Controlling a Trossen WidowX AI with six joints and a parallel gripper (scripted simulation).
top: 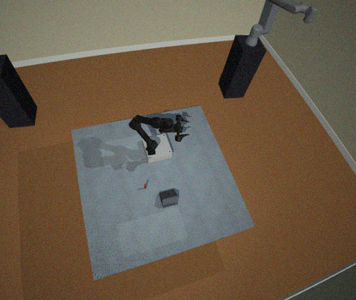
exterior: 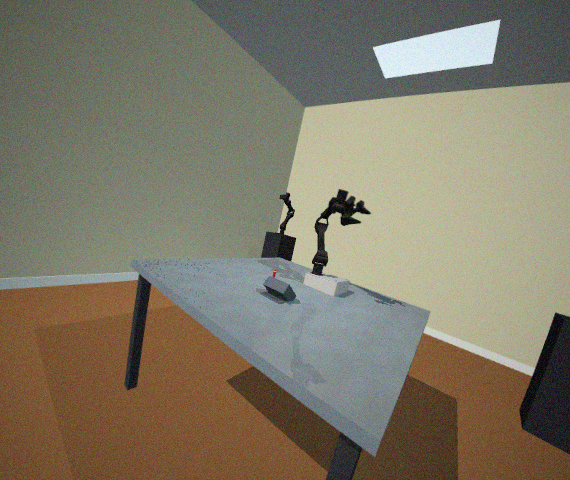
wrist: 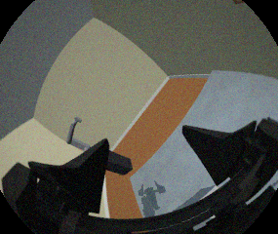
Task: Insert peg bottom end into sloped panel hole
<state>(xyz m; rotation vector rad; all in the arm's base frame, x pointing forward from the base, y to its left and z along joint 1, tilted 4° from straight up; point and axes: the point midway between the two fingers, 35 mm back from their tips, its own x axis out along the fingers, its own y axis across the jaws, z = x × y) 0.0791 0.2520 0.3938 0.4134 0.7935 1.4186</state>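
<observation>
Now: gripper tip 43 cm above the red peg, 35 cm to the left of it and 23 cm short of it. Round my gripper tip: grey sloped panel: 45 cm below, 35 cm ahead, 18 cm to the right.
</observation>
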